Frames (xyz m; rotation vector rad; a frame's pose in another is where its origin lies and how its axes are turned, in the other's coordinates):
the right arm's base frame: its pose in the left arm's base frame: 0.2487 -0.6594 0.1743 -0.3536 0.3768 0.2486
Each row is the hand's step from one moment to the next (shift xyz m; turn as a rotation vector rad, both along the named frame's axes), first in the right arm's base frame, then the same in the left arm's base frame.
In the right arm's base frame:
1: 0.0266 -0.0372 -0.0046 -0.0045 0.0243 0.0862
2: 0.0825 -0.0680 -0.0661 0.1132 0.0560 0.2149
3: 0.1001 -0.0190 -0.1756 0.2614 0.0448 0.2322
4: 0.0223 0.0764 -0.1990 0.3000 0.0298 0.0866
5: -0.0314 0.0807 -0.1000 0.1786 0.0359 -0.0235
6: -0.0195 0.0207 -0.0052 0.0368 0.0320 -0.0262
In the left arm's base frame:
1: 0.0337 -0.0310 -0.0039 0.0157 0.0541 0.0698
2: 0.0740 -0.0729 -0.0708 0.1526 0.1519 0.1256
3: 0.0408 -0.0670 -0.1873 0.2949 0.1735 0.0847
4: -0.0653 -0.0024 -0.2041 0.2885 0.1111 -0.0530
5: -0.0839 0.0300 -0.0978 0.1428 0.0541 -0.1021
6: -0.0254 0.0135 -0.0027 0.0153 0.0254 -0.0467

